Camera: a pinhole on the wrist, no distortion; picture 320 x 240 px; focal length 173.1 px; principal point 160.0 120.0 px. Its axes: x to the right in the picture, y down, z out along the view. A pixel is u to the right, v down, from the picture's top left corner.
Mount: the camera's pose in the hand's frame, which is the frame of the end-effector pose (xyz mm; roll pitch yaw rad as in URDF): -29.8 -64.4 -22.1 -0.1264 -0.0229 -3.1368
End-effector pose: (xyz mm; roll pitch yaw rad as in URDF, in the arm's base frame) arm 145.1 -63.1 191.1 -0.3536 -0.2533 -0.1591
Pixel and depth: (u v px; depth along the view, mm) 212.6 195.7 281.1
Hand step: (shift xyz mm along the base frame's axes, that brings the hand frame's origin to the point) -198.8 -93.9 268.1
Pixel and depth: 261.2 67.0 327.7
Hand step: -262.8 147.7 239.3
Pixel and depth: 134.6 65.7 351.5
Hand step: -31.5 124.9 315.2
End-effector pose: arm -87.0 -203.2 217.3 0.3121 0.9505 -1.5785
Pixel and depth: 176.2 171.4 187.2
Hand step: -184.9 -59.4 96.1
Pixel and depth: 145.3 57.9 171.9
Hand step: -72.3 -107.3 91.0
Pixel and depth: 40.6 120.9 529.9
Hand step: -281.9 -550.2 -33.1
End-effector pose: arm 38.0 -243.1 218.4 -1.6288 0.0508 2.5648
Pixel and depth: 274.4 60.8 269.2
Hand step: 26.9 -328.4 3.0
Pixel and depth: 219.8 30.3 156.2
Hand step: -11.3 -164.7 -0.3
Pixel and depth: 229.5 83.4 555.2
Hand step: -97.8 -590.9 -0.7
